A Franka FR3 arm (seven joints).
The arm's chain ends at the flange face. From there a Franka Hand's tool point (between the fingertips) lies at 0.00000 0.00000 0.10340 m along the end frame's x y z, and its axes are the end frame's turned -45 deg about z.
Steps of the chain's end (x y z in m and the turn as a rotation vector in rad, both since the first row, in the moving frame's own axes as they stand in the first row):
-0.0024, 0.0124, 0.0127, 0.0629, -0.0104, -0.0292
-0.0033, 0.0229, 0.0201, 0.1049, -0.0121, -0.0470
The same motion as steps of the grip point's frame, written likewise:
-0.0067, 0.0017, 0.0125, 0.0518, 0.0371, -0.0292
-0.0120, 0.0052, 0.0195, 0.0827, 0.0656, -0.0470

